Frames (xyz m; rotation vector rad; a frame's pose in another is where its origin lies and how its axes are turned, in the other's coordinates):
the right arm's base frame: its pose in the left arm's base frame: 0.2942 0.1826 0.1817 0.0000 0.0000 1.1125
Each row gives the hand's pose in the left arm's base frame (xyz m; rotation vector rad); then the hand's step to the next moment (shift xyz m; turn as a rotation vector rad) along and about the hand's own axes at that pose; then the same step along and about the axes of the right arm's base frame.
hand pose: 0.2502 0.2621 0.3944 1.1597 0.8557 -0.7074
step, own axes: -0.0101 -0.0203 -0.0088 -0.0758 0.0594 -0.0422
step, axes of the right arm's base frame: -0.0073 0.0231 -0.0025 0.0545 0.0236 0.0868
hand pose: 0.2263 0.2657 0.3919 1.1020 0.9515 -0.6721
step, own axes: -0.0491 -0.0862 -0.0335 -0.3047 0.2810 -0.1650
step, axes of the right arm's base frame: -0.0436 0.0952 0.0017 0.2439 0.0661 0.3676
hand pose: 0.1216 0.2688 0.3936 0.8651 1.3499 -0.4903
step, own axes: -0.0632 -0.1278 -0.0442 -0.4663 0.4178 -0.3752
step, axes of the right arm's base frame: -0.1090 0.0977 0.0293 0.4132 0.2177 0.5609
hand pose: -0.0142 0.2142 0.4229 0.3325 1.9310 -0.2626
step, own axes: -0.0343 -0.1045 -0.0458 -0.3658 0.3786 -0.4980
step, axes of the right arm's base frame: -0.1056 0.0195 0.0516 0.3580 0.3643 0.5141
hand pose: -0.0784 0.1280 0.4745 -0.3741 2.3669 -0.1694
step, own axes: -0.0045 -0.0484 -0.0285 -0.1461 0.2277 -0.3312
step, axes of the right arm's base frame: -0.0421 -0.0144 0.0346 0.1626 0.2746 0.2847
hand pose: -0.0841 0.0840 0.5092 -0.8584 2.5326 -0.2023
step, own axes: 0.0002 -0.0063 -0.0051 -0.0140 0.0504 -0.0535
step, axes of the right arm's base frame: -0.0042 -0.0031 0.0062 0.0245 0.0592 0.0386
